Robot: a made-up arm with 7 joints. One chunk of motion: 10 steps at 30 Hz.
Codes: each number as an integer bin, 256 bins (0 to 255) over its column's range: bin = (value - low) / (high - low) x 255, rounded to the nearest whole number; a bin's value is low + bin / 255 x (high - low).
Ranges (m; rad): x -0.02..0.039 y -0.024..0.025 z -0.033..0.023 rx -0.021..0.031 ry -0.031..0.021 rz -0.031..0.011
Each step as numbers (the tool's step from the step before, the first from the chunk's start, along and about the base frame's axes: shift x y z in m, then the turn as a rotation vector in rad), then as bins.
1 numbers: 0.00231 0.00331 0.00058 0.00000 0.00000 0.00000
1 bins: 96 142 153 103 152 188
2 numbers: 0.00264 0.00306 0.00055 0.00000 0.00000 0.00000
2 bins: 98 141 153 103 152 188
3 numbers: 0.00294 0.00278 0.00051 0.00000 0.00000 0.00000
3 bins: 99 139 153 103 152 188
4 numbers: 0.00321 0.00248 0.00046 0.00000 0.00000 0.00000
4 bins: 100 138 152 103 152 188
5 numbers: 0.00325 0.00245 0.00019 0.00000 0.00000 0.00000
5 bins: 100 138 151 103 152 188
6 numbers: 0.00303 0.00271 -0.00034 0.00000 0.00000 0.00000
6 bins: 100 139 149 103 152 188
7 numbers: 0.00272 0.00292 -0.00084 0.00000 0.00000 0.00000
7 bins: 98 140 146 103 152 188
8 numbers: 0.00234 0.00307 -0.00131 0.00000 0.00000 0.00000
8 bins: 97 141 144 103 152 188
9 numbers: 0.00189 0.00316 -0.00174 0.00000 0.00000 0.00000
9 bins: 95 141 142 103 152 188
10 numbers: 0.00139 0.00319 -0.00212 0.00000 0.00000 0.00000
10 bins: 92 141 141 103 152 188
